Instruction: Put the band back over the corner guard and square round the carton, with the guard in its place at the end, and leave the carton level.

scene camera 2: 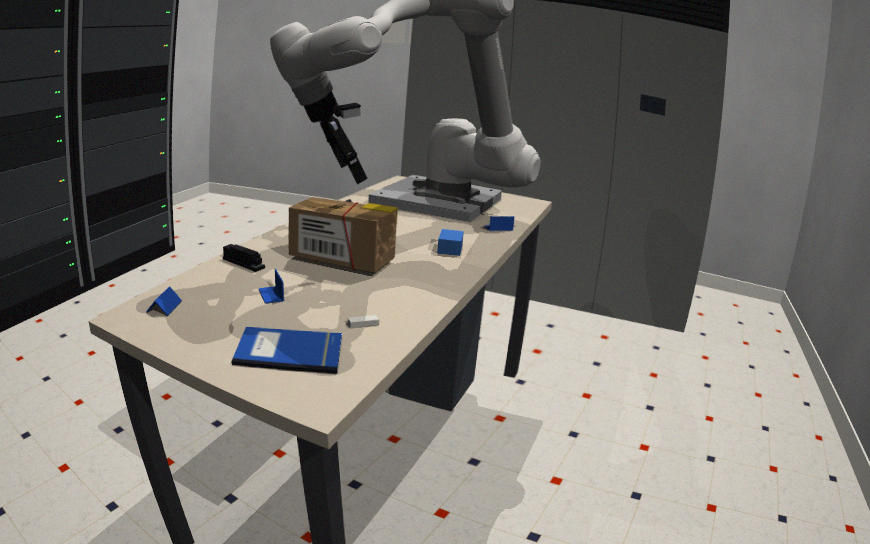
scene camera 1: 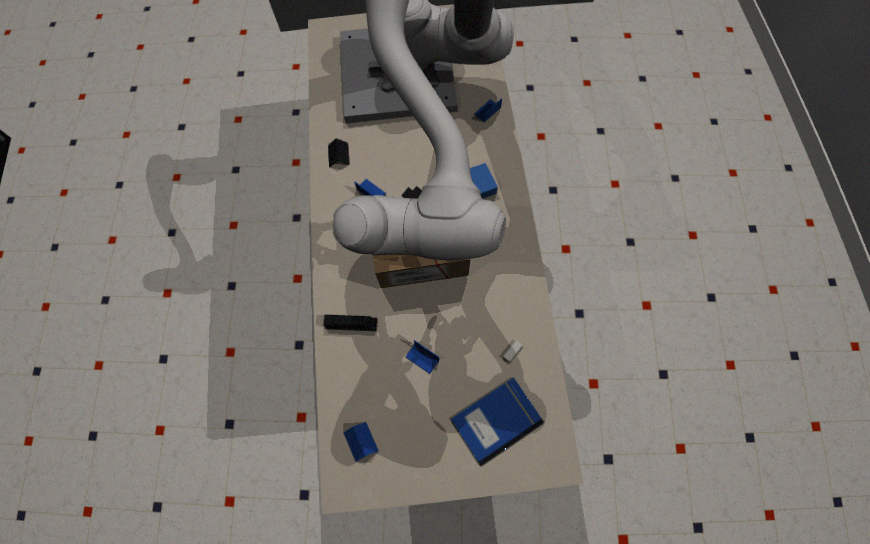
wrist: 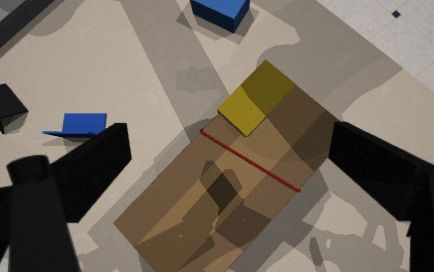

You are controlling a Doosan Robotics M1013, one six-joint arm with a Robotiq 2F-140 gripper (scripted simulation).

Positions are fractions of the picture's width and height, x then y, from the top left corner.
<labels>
brown carton: scene camera 2 0.36,0.43; scene camera 1 0.45,0.50; wrist 0.48,0.74
black bar: scene camera 2 0.28,0.47; scene camera 1 0.40,0.59; not seen in the wrist view (out of frame)
</labels>
